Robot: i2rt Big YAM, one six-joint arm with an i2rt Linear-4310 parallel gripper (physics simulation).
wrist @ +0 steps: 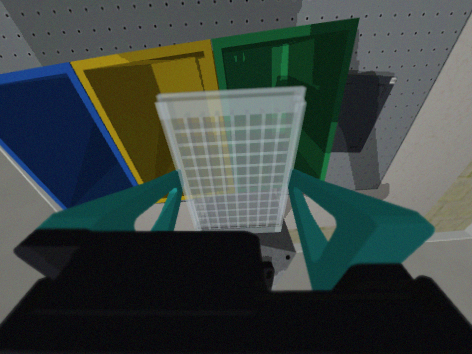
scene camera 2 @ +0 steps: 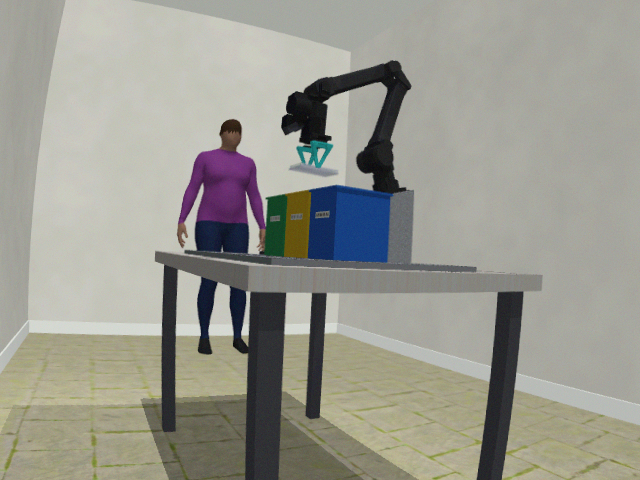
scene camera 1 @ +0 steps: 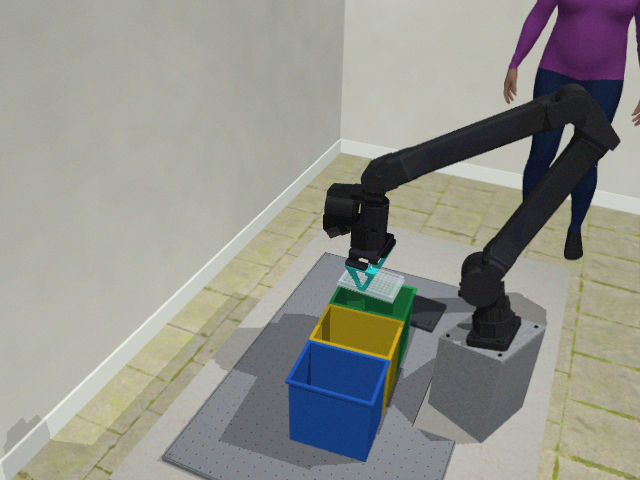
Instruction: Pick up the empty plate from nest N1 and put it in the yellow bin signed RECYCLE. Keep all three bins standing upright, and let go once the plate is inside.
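Frame: origin at the arm's base, x ahead, y left, z up, level; centimetres.
Where they show: gripper, fingertip midpoint: (wrist: 235,176) (scene camera 2: 312,169) (scene camera 1: 369,279); arm's base, link origin: (scene camera 1: 494,333).
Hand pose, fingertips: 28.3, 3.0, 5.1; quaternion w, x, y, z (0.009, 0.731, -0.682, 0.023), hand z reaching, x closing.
Note:
Each offset is from my fingertips to the centre of the thing, as dx, dy, dz. "pt": to the spot under its first point.
A clear plate with a grid of wells {pt -4.8, +0.3, +0.3} (scene camera 1: 388,286) (scene camera 2: 330,171) (wrist: 235,155) is held almost level, well above the bin rims. My gripper (scene camera 1: 367,279) (scene camera 2: 311,165) (wrist: 235,176) is shut on it, with teal fingers at its two long sides. The yellow bin {-1.4, +7.1, -17.6} (scene camera 1: 356,335) (scene camera 2: 298,237) (wrist: 175,85) stands upright, open at the top, between the green and blue bins. Its sign is too small to read. In the wrist view the plate overlaps the yellow and green bins; the exact spot below it is hard to tell. The dark nest {-1.7, -26.4, -25.9} (scene camera 1: 431,312) (wrist: 362,115) holds no plate.
The green bin {+1.0, -5.8, -17.6} (scene camera 1: 361,300) (scene camera 2: 275,237) (wrist: 260,75) and the blue bin {-3.8, +20.0, -17.6} (scene camera 1: 330,418) (scene camera 2: 361,227) (wrist: 40,120) stand upright on either side of the yellow one. The arm's grey pedestal (scene camera 1: 480,387) (scene camera 2: 401,227) is beside the row. A person (scene camera 1: 584,51) (scene camera 2: 225,186) stands beyond the table.

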